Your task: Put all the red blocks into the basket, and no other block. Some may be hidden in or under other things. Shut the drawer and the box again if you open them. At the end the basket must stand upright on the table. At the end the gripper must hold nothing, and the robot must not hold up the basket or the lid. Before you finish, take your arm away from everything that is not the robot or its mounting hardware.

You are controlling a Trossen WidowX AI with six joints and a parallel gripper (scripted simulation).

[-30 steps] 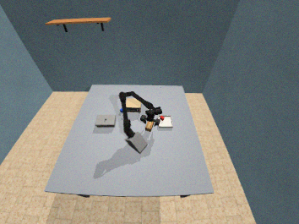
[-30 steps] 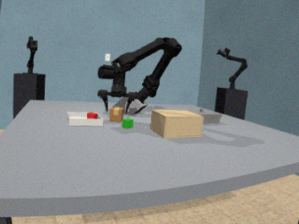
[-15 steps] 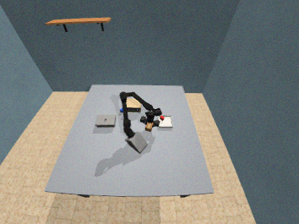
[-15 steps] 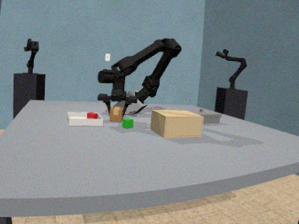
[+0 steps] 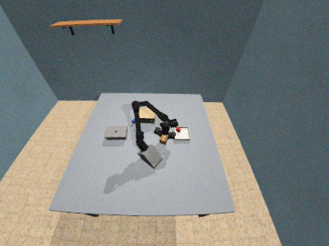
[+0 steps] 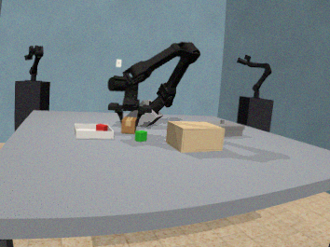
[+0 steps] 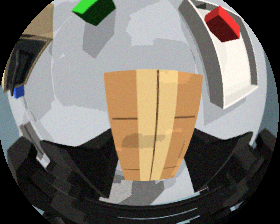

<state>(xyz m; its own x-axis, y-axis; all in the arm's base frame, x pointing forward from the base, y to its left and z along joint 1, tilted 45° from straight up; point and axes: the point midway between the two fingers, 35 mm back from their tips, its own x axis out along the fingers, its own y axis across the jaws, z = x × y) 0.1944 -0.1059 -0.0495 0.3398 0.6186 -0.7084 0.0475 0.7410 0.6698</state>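
Now: the white shallow basket 110 mm ahead of my hand, 140 mm to the right of it and 40 mm below it. From my hand the other things lie so: blue block: 110 mm ahead, 350 mm to the left, 40 mm below; then small brown box: 20 mm below; then drawer unit: 210 mm ahead, 250 mm to the left, 20 mm below.
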